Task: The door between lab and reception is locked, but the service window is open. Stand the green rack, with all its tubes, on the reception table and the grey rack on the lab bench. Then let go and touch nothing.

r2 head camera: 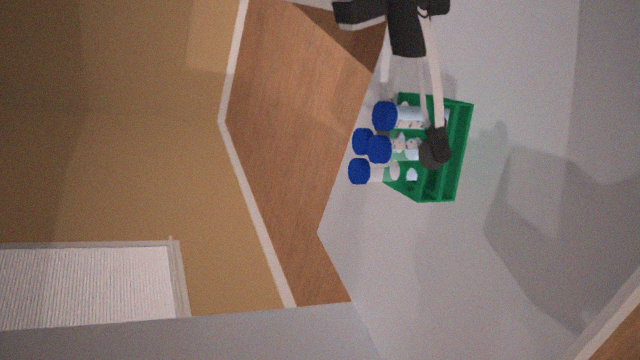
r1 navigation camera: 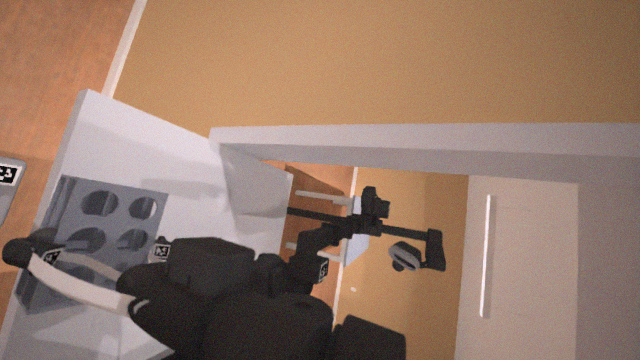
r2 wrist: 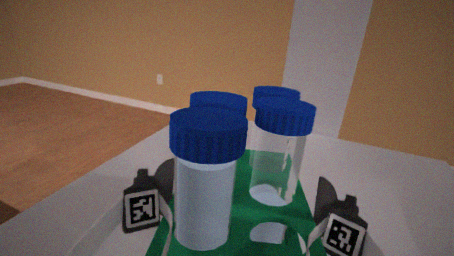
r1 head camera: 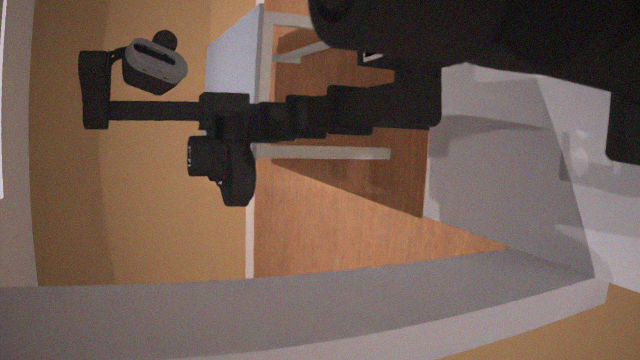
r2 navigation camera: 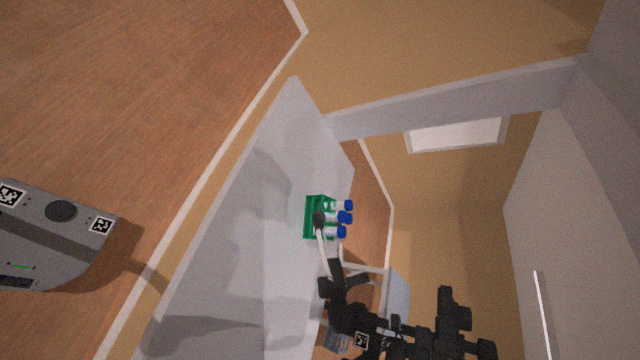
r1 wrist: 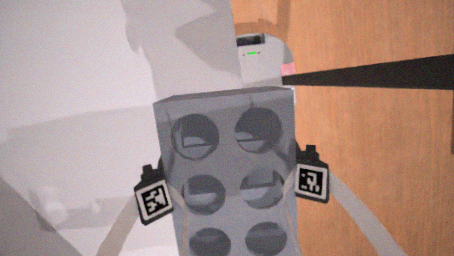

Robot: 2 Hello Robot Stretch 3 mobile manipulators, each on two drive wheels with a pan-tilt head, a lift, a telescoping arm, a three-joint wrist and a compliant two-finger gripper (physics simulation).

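The grey rack [r1 navigation camera: 117, 220] [r1 wrist: 229, 160] [r2 navigation camera: 335, 341] has empty round holes. The r1 gripper [r1 navigation camera: 95, 250] [r1 wrist: 232, 190] is shut on its sides and holds it over the edge of a pale surface. The green rack [r2 head camera: 462, 150] [r2 navigation camera: 310, 217] [r2 wrist: 297, 210] is upright and holds several blue-capped tubes [r2 head camera: 378, 149] [r2 navigation camera: 345, 218] [r2 wrist: 208, 135]. The r2 gripper [r2 head camera: 410, 127] [r2 navigation camera: 327, 220] [r2 wrist: 244, 215] is shut on its sides and holds it over a pale surface; one fingertip is mostly hidden behind tubes in the r2 head view. The gap under either rack is hard to judge.
Pale surfaces [r1 navigation camera: 125, 130] [r2 head camera: 425, 250] [r2 navigation camera: 280, 130] lie beside the window frame [r1 head camera: 300, 310] [r1 navigation camera: 400, 155] [r2 navigation camera: 440, 110]. Beyond the window, the r1 head view shows the other robot's mast [r1 head camera: 155, 110] and a light desk [r1 head camera: 232, 65]. A robot base [r2 navigation camera: 60, 240] stands at lower left.
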